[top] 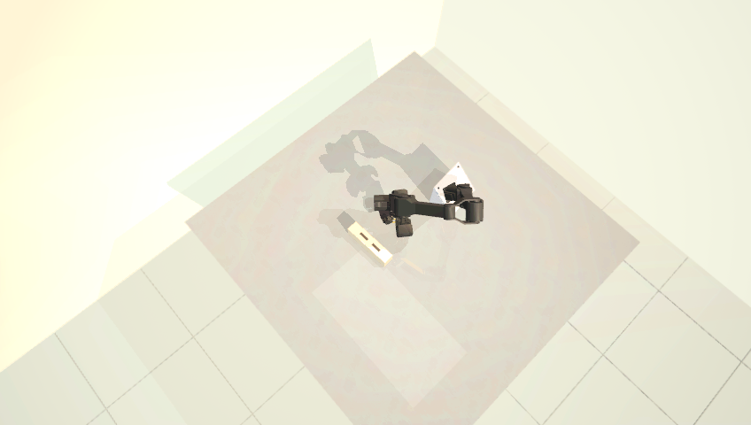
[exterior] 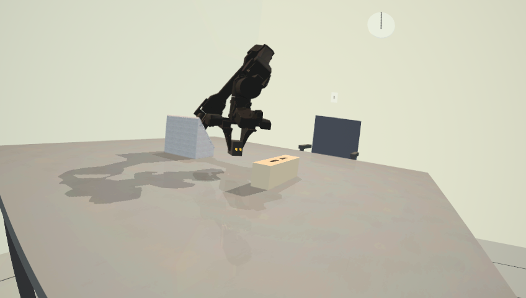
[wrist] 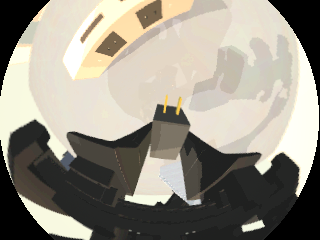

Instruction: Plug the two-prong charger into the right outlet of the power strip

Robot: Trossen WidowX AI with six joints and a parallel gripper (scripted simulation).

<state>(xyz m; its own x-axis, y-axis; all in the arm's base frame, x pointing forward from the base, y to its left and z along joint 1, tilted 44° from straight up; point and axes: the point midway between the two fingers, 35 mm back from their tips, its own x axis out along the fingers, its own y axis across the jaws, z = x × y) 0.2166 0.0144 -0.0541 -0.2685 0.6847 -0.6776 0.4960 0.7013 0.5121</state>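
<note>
Now: the dark two-prong charger 10 mm ahead of my gripper tip, 10 mm to the right of it and 10 mm above it.
</note>
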